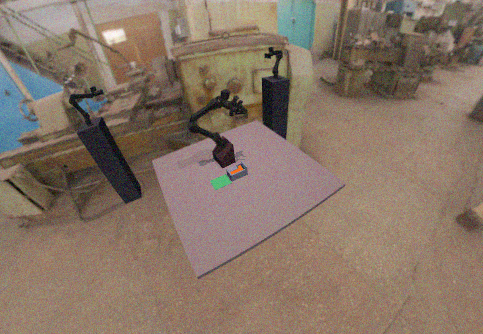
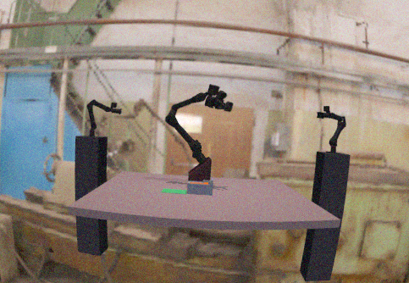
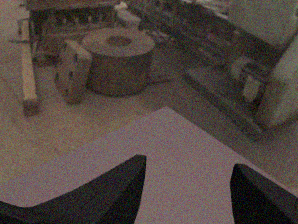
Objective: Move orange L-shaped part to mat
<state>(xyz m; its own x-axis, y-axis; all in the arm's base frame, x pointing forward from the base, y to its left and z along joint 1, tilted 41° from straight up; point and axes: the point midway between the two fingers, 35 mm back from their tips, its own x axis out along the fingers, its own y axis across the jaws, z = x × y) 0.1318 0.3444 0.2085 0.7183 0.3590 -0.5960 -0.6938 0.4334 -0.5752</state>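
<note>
My gripper tip is 47 cm above the orange L-shaped part, 14 cm to the left of it and 4 cm short of it. From my gripper tip the other things lie so: green mat 54 cm below, 30 cm to the right, 5 cm ahead.
</note>
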